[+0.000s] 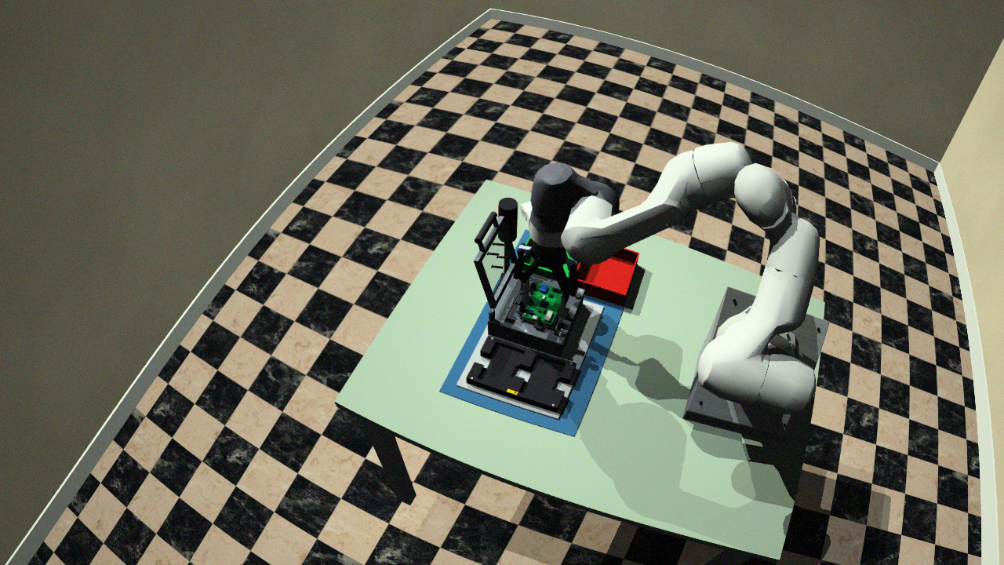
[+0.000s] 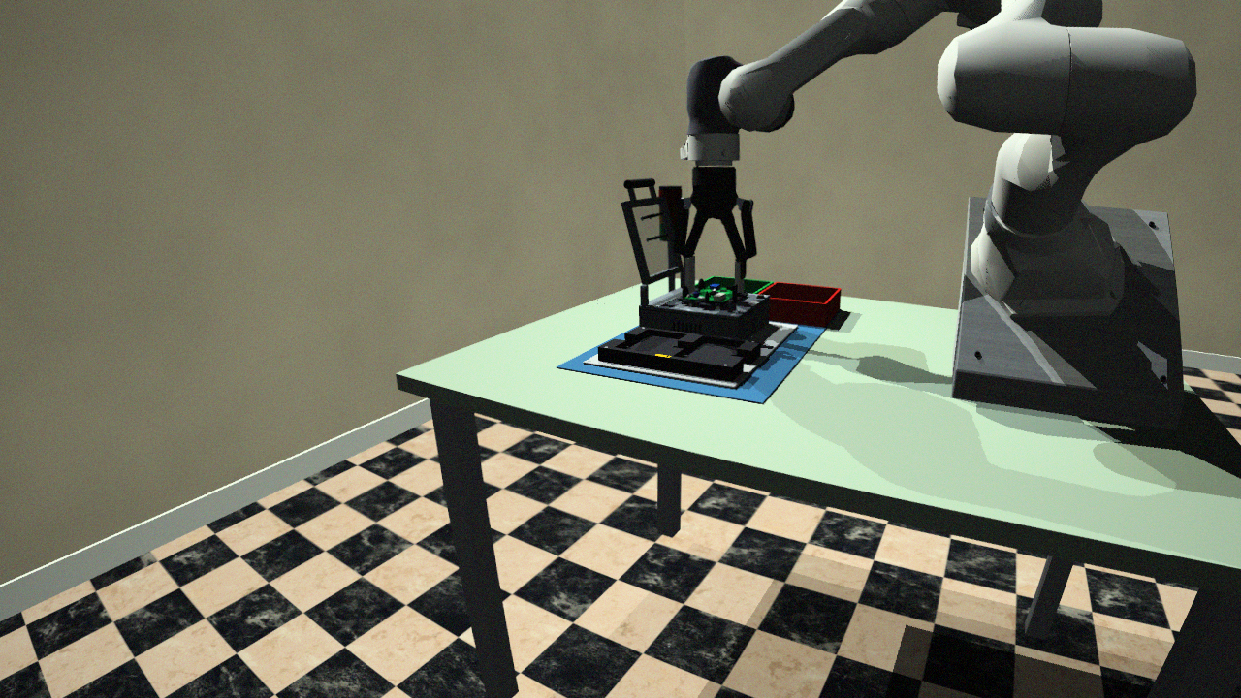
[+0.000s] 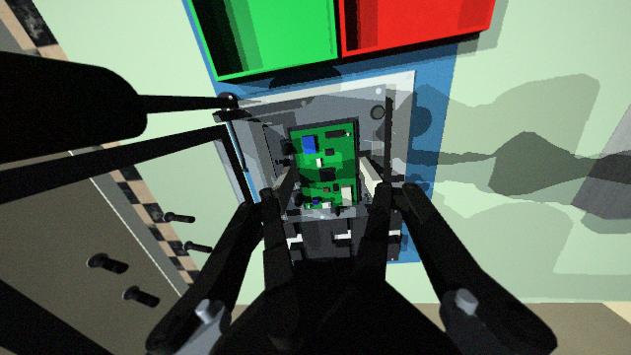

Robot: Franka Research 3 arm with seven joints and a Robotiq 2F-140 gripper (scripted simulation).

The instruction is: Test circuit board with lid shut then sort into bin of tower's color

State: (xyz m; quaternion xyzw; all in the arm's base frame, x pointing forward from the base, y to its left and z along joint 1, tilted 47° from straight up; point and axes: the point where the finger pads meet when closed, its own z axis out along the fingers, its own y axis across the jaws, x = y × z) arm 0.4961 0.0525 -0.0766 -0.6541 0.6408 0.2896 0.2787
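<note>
My hand is 20 mm above the green circuit board. Round my hand: tester plate (10 mm to the left, 20 mm below); then tester lid (120 mm ahead, 90 mm above); then green bin (40 mm ahead, 200 mm to the right, 80 mm below).
</note>
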